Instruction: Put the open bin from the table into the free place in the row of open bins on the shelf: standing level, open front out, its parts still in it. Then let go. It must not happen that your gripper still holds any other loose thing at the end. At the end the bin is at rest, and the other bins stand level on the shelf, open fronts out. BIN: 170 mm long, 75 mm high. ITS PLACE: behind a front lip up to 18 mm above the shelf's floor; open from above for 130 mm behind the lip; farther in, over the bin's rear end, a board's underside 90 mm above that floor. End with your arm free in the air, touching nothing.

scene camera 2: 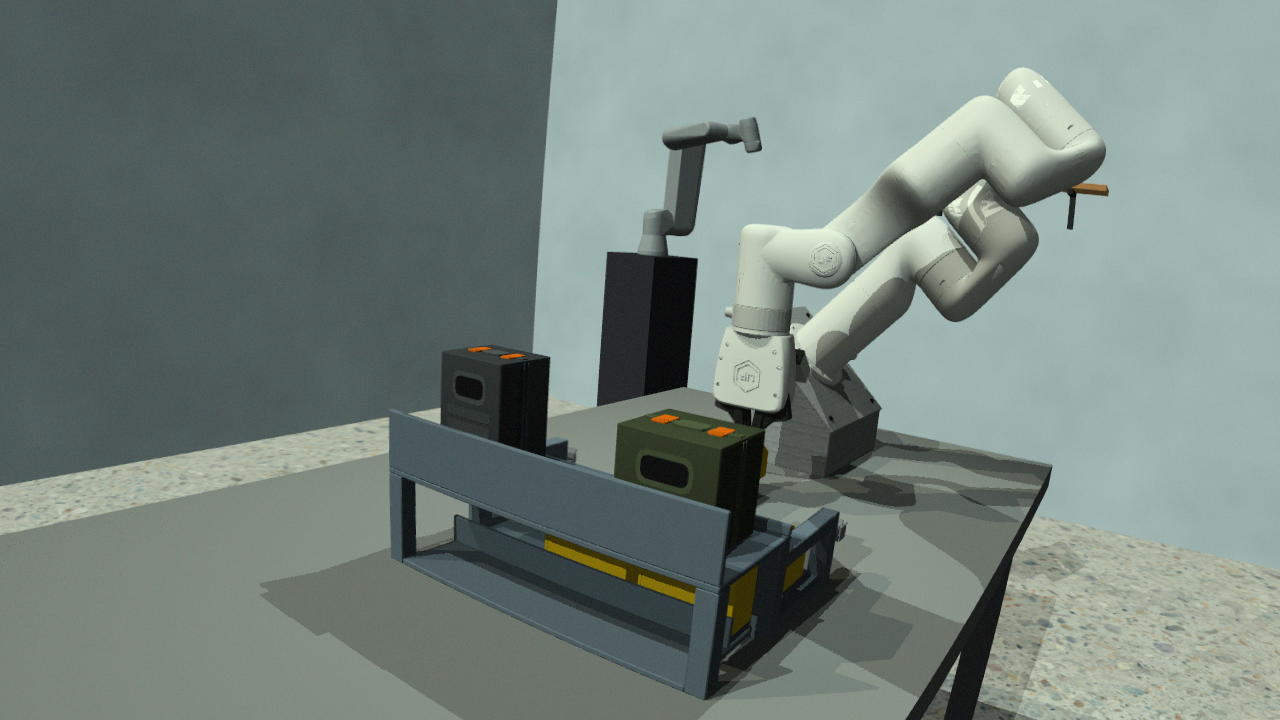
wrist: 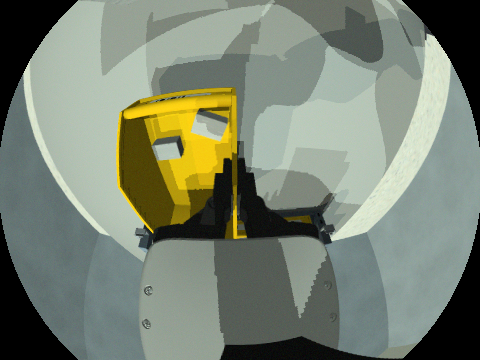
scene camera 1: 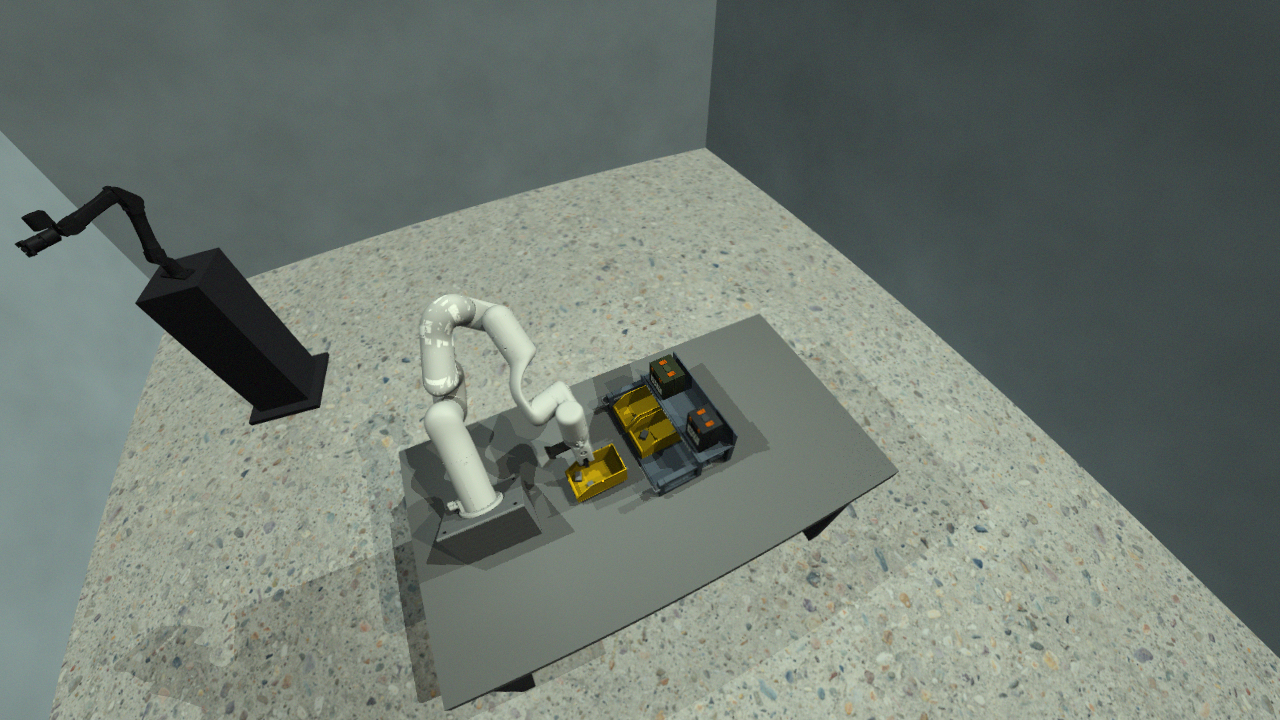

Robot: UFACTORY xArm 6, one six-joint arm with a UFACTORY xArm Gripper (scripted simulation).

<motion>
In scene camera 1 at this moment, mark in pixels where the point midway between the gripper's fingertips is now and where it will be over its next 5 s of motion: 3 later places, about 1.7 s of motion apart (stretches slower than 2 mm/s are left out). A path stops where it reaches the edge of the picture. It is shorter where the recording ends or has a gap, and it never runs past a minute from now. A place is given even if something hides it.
My gripper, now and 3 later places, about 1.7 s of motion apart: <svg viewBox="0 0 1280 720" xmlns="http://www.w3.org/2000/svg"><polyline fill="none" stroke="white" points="583,462 589,474 592,480 602,474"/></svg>
</motion>
